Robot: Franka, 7 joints.
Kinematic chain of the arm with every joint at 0, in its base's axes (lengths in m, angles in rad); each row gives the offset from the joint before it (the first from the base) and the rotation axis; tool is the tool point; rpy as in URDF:
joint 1: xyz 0 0 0.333 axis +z
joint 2: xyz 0 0 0 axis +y
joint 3: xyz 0 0 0.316 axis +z
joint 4: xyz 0.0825 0 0 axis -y
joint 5: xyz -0.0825 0 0.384 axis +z
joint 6: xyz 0 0 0 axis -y
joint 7: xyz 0.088 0 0 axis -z
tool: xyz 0 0 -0.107 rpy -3.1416 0 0
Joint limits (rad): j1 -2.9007..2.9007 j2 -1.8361..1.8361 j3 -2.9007..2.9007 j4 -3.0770..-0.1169 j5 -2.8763..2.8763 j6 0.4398..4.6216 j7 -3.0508..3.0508
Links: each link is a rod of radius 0.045 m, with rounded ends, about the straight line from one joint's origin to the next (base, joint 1, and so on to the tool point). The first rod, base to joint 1, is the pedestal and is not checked.
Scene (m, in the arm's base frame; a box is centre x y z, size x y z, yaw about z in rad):
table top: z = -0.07
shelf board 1: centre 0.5 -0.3 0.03 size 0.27 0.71 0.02 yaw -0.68
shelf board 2: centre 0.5 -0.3 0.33 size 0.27 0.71 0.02 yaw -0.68
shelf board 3: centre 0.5 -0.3 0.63 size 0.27 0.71 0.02 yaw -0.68
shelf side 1: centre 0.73 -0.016 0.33 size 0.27 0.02 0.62 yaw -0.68
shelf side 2: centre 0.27 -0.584 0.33 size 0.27 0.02 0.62 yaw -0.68
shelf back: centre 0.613 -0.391 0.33 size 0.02 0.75 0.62 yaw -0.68
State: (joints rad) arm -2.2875 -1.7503 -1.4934 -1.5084 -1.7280 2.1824 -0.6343
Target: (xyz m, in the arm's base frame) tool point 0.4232 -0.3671 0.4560
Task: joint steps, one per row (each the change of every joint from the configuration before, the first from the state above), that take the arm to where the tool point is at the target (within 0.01 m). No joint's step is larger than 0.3 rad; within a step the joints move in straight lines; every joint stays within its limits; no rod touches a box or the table.
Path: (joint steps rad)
1: 0.2907 0.1521 0.2814 -0.2844 -0.0269 0.1269 0.0000
2: 0.2908 0.1522 0.2814 -0.2844 -0.0270 0.1269 0.0000
3: 0.2907 0.1521 0.2813 -0.2845 -0.0269 0.1269 0.0000
4: 0.2907 0.1522 0.2814 -0.2844 -0.0269 0.1270 0.0000
5: 0.2908 0.1521 0.2814 -0.2844 -0.0269 0.1269 0.0000
6: 0.0153 0.2372 0.0312 0.1963 0.0331 -0.0711 0.0000
7: 0.0154 0.2372 0.0311 0.1963 0.0331 -0.0710 0.0000
8: 0.0154 0.2372 0.0312 0.1963 0.0331 -0.0711 0.0000
9: 0.0154 0.2372 0.0311 0.1963 0.0331 -0.0710 0.0000

